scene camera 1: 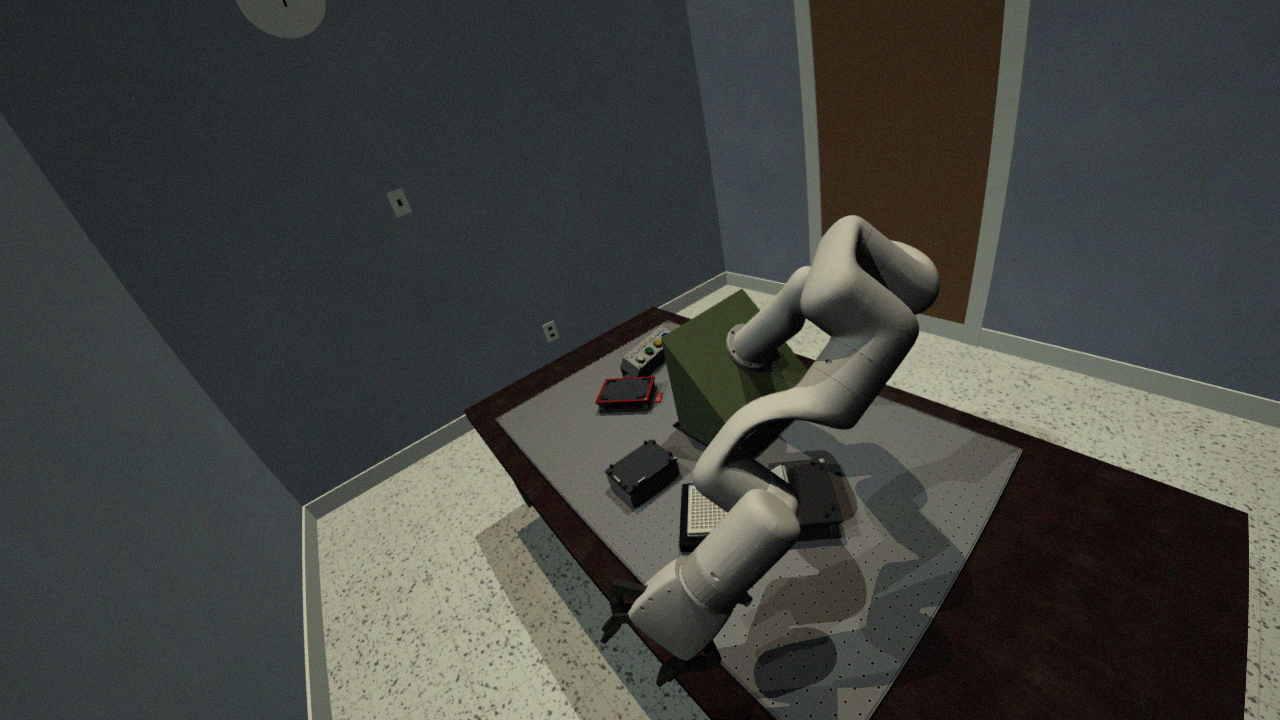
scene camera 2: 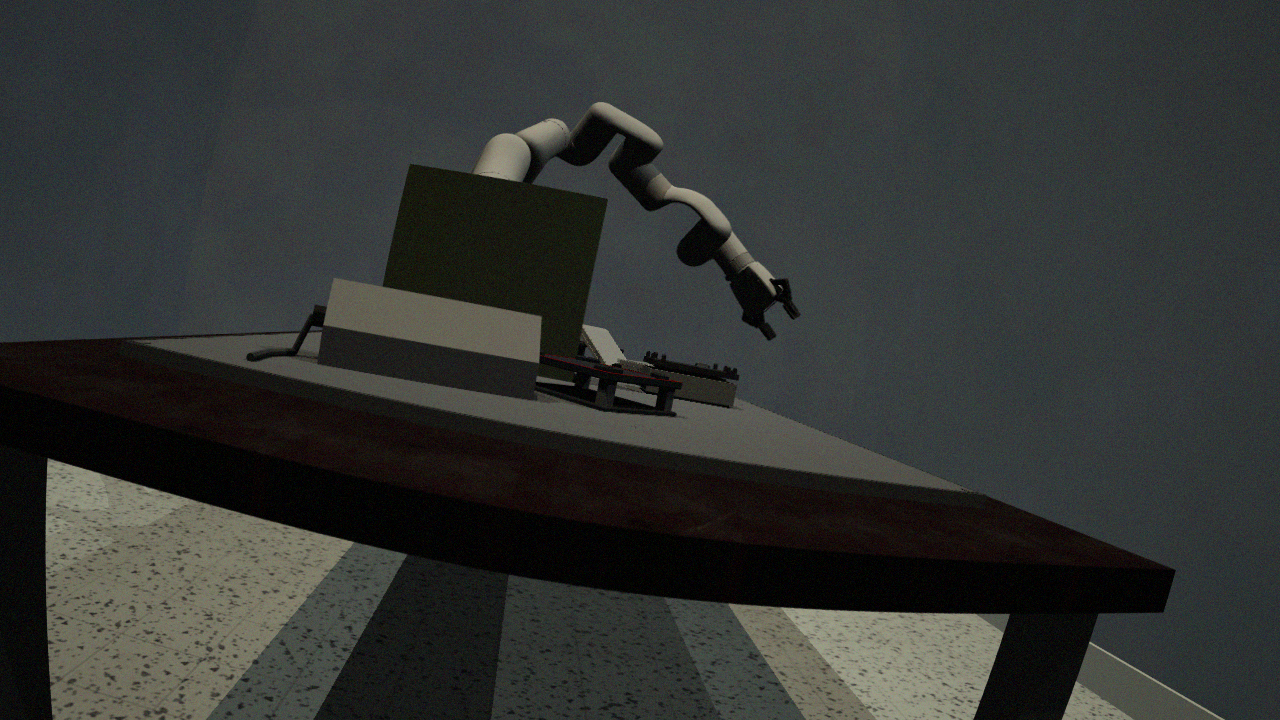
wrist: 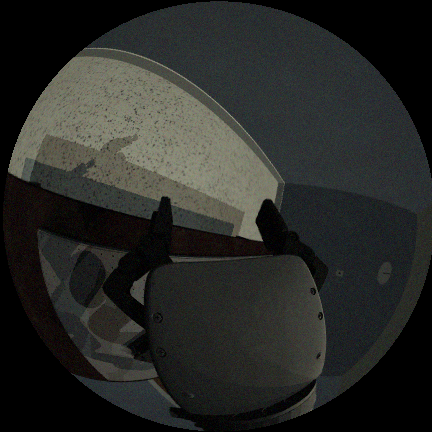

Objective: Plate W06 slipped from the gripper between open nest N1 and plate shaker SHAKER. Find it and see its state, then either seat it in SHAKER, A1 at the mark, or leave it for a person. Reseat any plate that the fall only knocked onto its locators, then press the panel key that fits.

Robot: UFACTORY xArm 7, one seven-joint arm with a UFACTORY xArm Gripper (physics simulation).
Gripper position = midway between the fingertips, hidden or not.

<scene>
The gripper [scene camera 2: 784, 328] is open and holds nothing. Also in view: a shaker [scene camera 1: 639, 474].
The gripper is seen too in the wrist view [wrist: 217, 208]. The shaker shows as well in scene camera 2 [scene camera 2: 699, 383].
</scene>
